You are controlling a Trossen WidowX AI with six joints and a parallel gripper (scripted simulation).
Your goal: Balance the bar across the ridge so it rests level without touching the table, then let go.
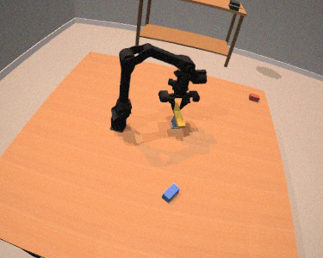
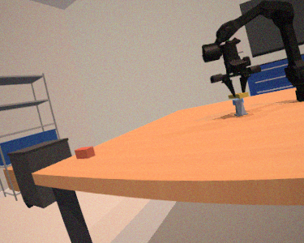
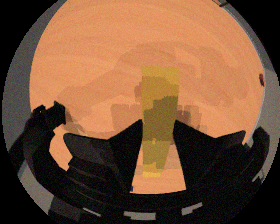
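Now: the yellow bar 30 mm to the right of my gripper tip and 10 mm ahead of it. Also, from my gripper tip: small red block (490 mm ahead, 380 mm to the left, 60 mm below); then blue block (410 mm to the right, 60 mm below, 50 mm ahead).
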